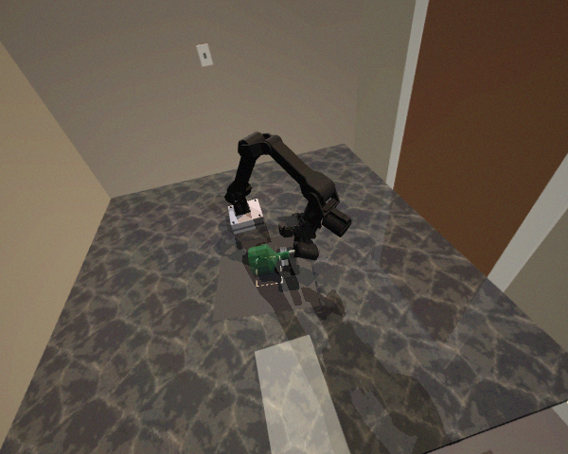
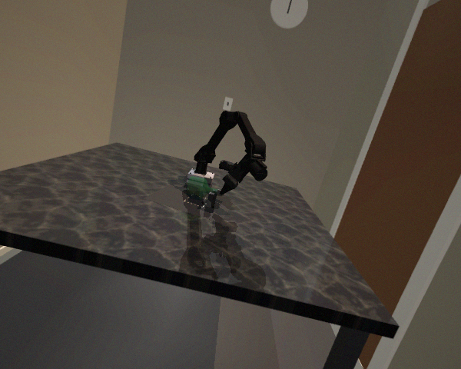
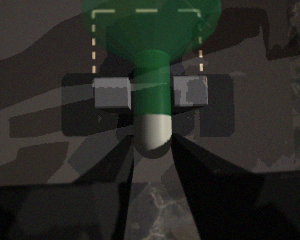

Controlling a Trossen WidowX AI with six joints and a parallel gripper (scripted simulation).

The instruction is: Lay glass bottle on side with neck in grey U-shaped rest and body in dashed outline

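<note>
Now: gripper tip 5 cm to the left of the green glass bottle and 1 cm past it. The rest, counted from my gripper tip: dark mat (11 cm to the right, 6 cm below, 2 cm behind).
</note>
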